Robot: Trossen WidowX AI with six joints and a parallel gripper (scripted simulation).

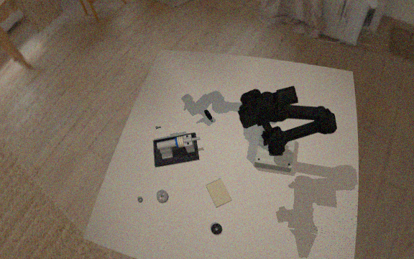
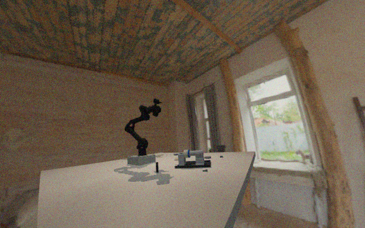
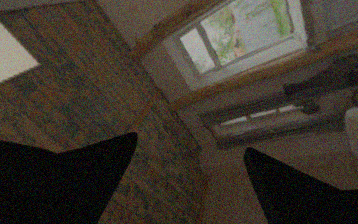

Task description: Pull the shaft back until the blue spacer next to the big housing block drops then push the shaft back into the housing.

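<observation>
Right now the blue spacer is 480 mm below my gripper tip, 370 mm ahead of it and 220 mm to the right of it. Also, from my gripper tip: tan card: 550 mm below, 160 mm ahead, 10 mm to the left; then small screw: 550 mm below, 510 mm ahead, 350 mm to the right.
</observation>
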